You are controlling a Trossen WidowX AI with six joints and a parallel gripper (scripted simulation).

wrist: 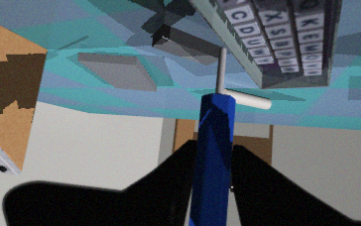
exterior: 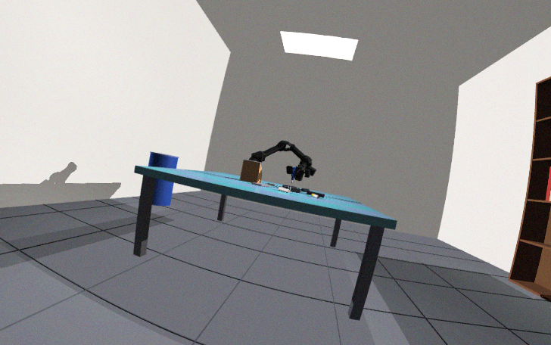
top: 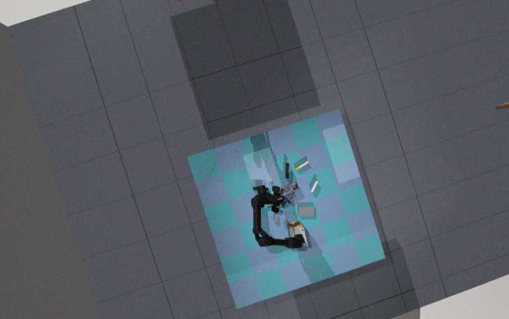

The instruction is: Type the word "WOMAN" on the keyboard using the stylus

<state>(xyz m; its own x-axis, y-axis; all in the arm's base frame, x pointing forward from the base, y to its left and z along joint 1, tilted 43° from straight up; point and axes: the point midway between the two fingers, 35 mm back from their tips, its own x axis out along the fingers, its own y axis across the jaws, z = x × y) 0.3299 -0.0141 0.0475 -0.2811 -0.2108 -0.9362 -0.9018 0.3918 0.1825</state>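
My gripper tip is 5 cm short of the M key, 7 cm to the left of it and 9 cm above it. Round my gripper tip: O key (5 cm ahead, 9 cm to the right, 9 cm below); stylus tip (5 cm below); stylus (1 cm below).
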